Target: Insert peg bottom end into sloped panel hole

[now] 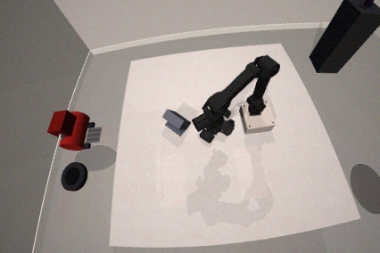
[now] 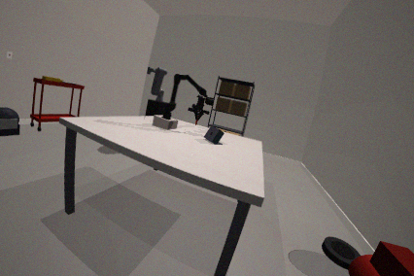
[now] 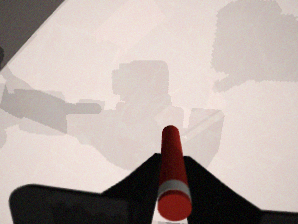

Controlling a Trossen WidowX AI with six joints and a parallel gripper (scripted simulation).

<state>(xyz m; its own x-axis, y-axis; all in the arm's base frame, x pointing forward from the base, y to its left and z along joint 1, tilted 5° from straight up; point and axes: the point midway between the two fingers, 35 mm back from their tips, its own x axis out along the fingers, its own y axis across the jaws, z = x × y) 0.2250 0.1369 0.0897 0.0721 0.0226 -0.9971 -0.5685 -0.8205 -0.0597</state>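
Now: gripper tip 22 cm short of the sloped panel, 9 cm to the left of it and 6 cm above it. Also, from my gripper tip: red round peg 2 cm above.
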